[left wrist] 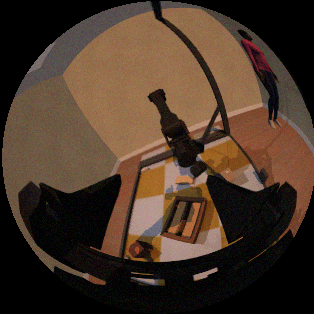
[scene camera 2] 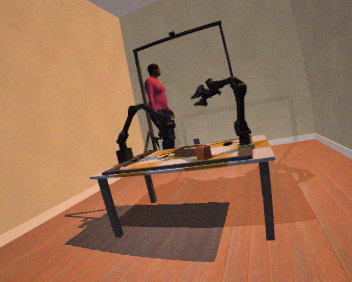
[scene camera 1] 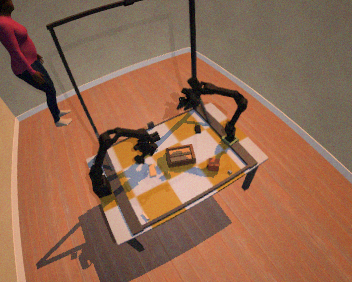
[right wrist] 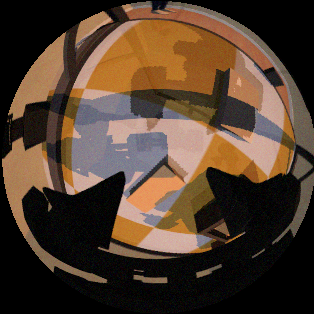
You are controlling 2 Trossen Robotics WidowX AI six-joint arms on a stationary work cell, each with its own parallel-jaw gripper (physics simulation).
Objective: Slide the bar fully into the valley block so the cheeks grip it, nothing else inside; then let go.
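Where they show: left gripper, fingertip midpoint: (left wrist: 165, 179) (scene camera 2: 192, 101) (scene camera 1: 180, 109); right gripper, fingertip midpoint: (scene camera 2: 164, 148) (scene camera 1: 147, 160) (right wrist: 166, 173); left arm's base, origin of the base link: (scene camera 2: 245, 143) (scene camera 1: 230, 138); right arm's base, origin of the base link: (scene camera 2: 123, 149) (scene camera 1: 98, 182).
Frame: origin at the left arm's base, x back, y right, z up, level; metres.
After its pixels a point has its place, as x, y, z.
A brown open-topped block (scene camera 1: 181, 163) @(-0.430, 0.059, -0.003) (scene camera 2: 186, 152) @(-0.407, 0.047, 0.000) (left wrist: 202, 220) @(-0.362, 0.182, -0.005) with long strips inside lies mid-table. A small reddish-brown block (scene camera 1: 213, 164) @(-0.287, -0.112, 0.044) (scene camera 2: 203, 152) @(-0.263, -0.140, 0.017) (left wrist: 138, 249) @(-0.265, -0.075, 0.045) stands apart from it. A small orange piece (scene camera 1: 152, 170) @(-0.621, 0.146, -0.015) (left wrist: 185, 179) @(-0.608, 0.161, -0.014) (right wrist: 157, 191) @(-0.608, 0.159, -0.014) lies flat on the table near the right gripper. I cannot tell which piece is the bar or the valley block. My right gripper (scene camera 1: 140, 159) @(-0.612, 0.216, 0.028) (right wrist: 166, 173) @(-0.612, 0.216, 0.028) is open above the table, with the orange piece showing beyond its fingertips. My left gripper (scene camera 1: 182, 103) @(-0.319, 0.190, 0.343) (scene camera 2: 197, 100) @(-0.319, 0.190, 0.343) (left wrist: 165, 179) @(-0.319, 0.190, 0.343) is open and empty, high above the table.
A pale piece with a dark side (right wrist: 247, 91) @(-0.517, 0.365, -0.009) lies farther off in the right wrist view. Small dark cubes (scene camera 1: 198, 128) @(-0.115, 0.247, -0.013) (scene camera 1: 151, 125) @(-0.398, 0.508, 0.005) stand toward the back. Brown rails (scene camera 1: 240, 151) @(-0.024, -0.135, -0.011) edge the table (scene camera 1: 117, 232) @(-1.056, -0.099, -0.030). A tall dark frame (scene camera 1: 193, 45) @(0.015, 0.447, 0.602) rises behind, and a person (scene camera 1: 25, 47) stands nearby.
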